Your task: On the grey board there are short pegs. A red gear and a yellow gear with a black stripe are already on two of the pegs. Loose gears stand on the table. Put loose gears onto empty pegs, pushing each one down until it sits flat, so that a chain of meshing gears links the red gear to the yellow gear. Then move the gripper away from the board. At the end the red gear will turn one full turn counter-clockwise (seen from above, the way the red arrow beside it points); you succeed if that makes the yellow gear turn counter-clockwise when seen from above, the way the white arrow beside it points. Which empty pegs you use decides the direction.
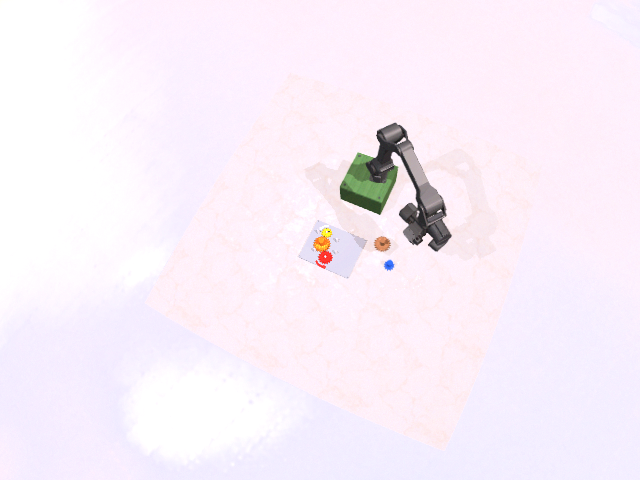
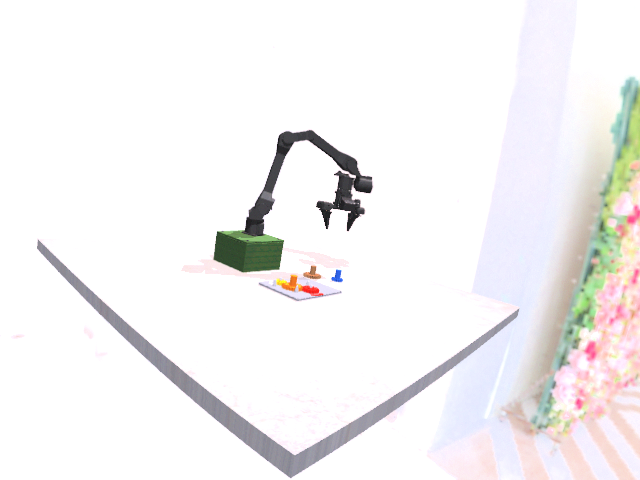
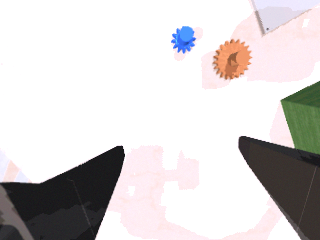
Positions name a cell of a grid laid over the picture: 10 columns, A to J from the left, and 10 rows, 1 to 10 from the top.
Labels:
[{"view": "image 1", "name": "my gripper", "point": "G5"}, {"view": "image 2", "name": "my gripper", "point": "F5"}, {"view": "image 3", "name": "my gripper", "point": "F7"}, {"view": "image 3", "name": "brown gear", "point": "H3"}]

